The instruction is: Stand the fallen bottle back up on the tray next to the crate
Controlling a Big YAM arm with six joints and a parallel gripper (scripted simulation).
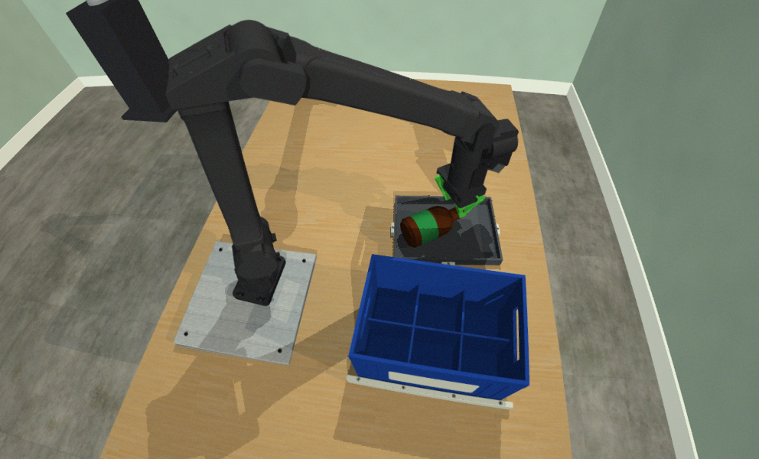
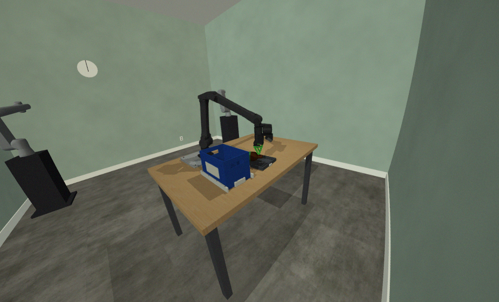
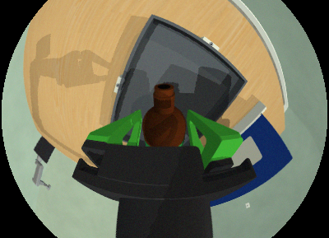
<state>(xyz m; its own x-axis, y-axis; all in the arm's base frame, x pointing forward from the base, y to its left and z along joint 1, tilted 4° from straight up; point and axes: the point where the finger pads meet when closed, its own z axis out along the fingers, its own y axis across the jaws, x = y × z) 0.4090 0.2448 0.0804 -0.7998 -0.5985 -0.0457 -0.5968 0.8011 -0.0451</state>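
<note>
Right now my hand is 4 cm past the brown bottle, 4 cm above it and 3 cm to the left of it. The rest, counted from my hand: blue crate (31 cm to the right, 1 cm behind, 1 cm above); then dark grey tray (7 cm below, 2 cm to the right, 1 cm behind).
</note>
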